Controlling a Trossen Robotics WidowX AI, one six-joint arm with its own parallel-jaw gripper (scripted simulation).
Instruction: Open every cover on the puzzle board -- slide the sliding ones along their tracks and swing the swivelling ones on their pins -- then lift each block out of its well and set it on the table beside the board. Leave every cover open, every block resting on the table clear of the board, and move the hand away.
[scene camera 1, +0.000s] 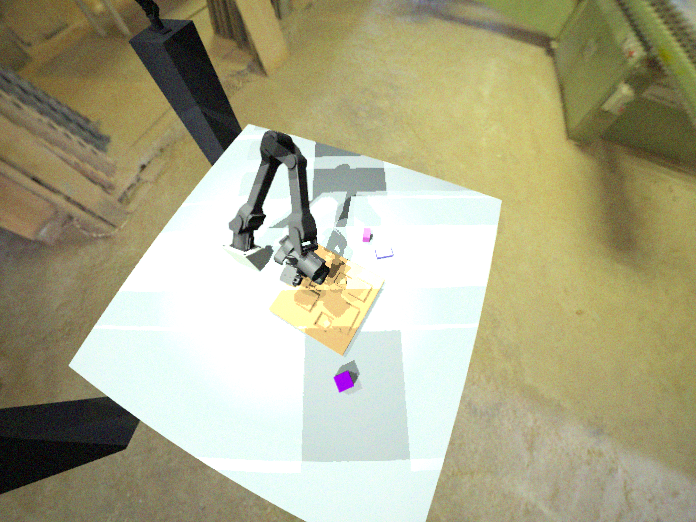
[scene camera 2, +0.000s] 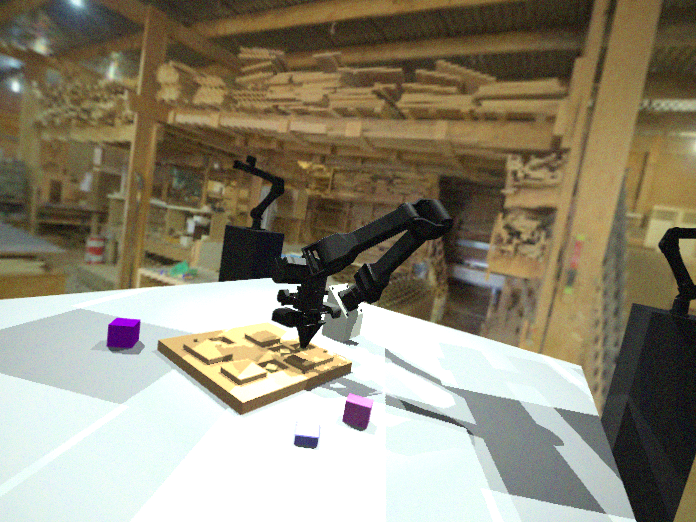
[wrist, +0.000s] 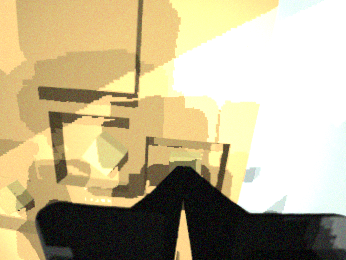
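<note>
My gripper (scene camera 2: 303, 347) is visible to me, and I also see my gripper (scene camera 1: 305, 273) and once more my gripper (wrist: 183, 172). I see a lavender block (scene camera 2: 307, 427) and a pink block (scene camera 2: 357, 411); the lavender block is out of frame in the wrist view, and the pink block is out of frame in the wrist view too. There is a purple block (scene camera 2: 122, 332), and I see a pale block (wrist: 106, 152) as well. A tan puzzle board (scene camera 1: 332, 296) is here too, and I can also see the board (wrist: 201, 77).
</note>
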